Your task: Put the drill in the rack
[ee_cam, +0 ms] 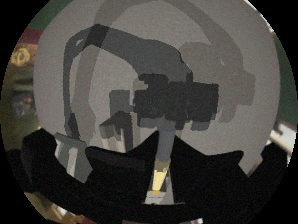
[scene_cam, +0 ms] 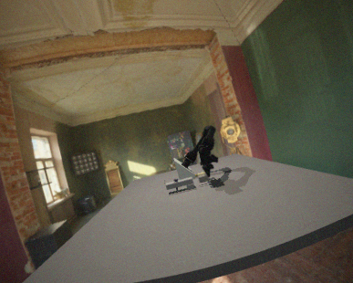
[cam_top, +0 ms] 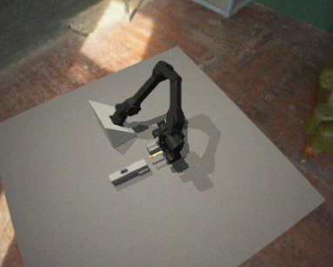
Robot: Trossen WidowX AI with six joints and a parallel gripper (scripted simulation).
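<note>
Right now the drill is 40 mm to the right of my gripper tip and 30 mm above it. From my gripper tip the other things lie so: light grey fixture block 200 mm to the right; then blue key 230 mm to the right, 10 mm above.
</note>
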